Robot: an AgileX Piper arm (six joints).
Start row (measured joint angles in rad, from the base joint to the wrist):
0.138, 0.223, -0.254, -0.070, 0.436, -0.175
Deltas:
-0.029, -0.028, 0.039, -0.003, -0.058, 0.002
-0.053, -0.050, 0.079, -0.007, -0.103, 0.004
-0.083, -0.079, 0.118, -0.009, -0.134, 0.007
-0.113, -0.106, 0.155, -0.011, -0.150, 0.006
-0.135, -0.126, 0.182, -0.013, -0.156, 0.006
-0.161, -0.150, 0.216, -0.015, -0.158, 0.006
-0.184, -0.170, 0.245, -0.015, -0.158, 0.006
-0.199, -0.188, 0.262, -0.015, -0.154, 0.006
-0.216, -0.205, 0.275, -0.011, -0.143, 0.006
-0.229, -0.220, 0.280, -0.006, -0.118, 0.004
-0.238, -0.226, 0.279, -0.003, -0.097, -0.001
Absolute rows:
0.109, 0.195, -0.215, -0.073, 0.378, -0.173
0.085, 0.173, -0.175, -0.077, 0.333, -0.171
0.055, 0.144, -0.136, -0.079, 0.302, -0.168
0.025, 0.117, -0.099, -0.081, 0.286, -0.169
0.003, 0.097, -0.072, -0.083, 0.280, -0.169
-0.023, 0.073, -0.038, -0.085, 0.278, -0.169
-0.046, 0.053, -0.009, -0.085, 0.278, -0.169
-0.061, 0.035, 0.008, -0.085, 0.282, -0.169
-0.078, 0.018, 0.021, -0.081, 0.293, -0.169
-0.091, 0.003, 0.026, -0.076, 0.318, -0.171
-0.100, -0.003, 0.025, -0.073, 0.339, -0.176

